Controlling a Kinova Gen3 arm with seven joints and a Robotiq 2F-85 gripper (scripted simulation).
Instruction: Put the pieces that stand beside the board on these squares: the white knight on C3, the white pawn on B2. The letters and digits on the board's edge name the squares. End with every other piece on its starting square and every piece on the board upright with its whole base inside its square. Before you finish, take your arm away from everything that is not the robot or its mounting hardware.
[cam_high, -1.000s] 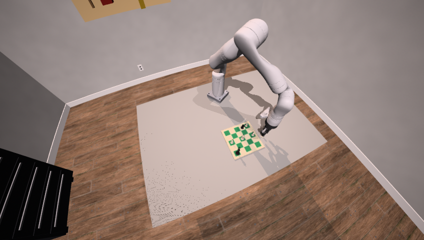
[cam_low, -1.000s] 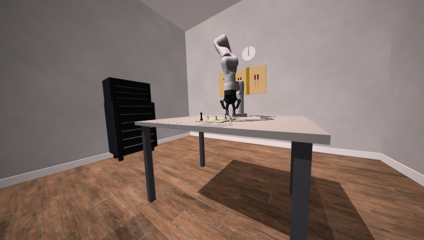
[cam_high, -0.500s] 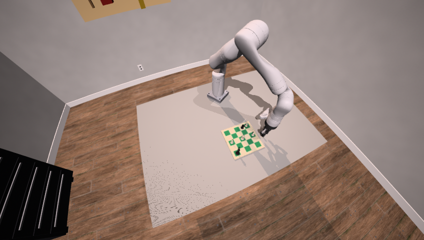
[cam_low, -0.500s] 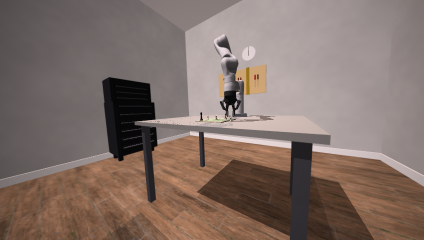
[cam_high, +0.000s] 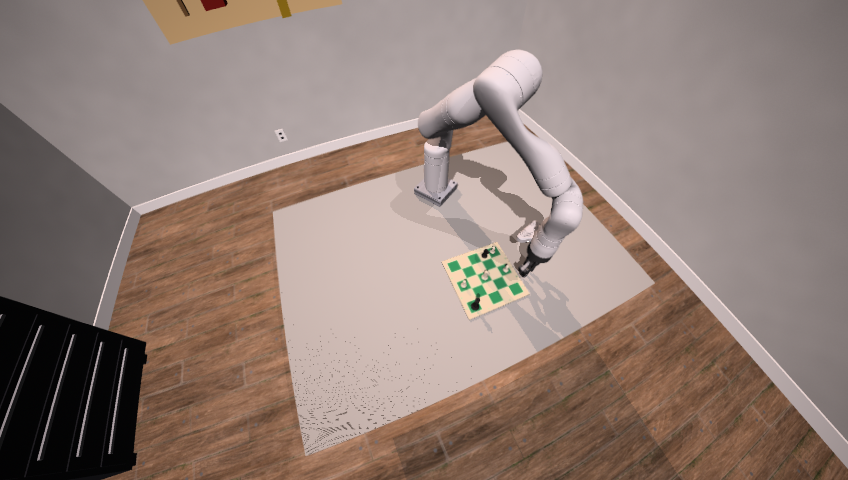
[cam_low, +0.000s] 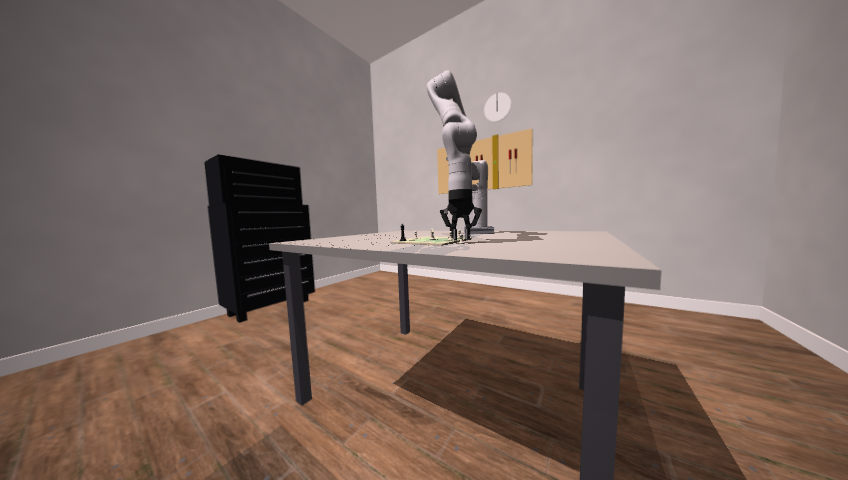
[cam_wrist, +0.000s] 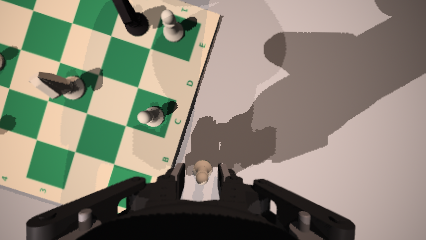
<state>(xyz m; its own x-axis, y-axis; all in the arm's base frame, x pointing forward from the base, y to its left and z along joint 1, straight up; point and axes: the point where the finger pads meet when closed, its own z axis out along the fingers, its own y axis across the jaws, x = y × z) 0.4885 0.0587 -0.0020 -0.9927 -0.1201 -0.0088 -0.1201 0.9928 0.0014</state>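
My hand is 13 cm to the left of the tall cream piece, 6 cm past it and 1 cm above it. From my hand the other things lie so: cream chessboard 13 cm to the right, 6 cm behind, 3 cm below.
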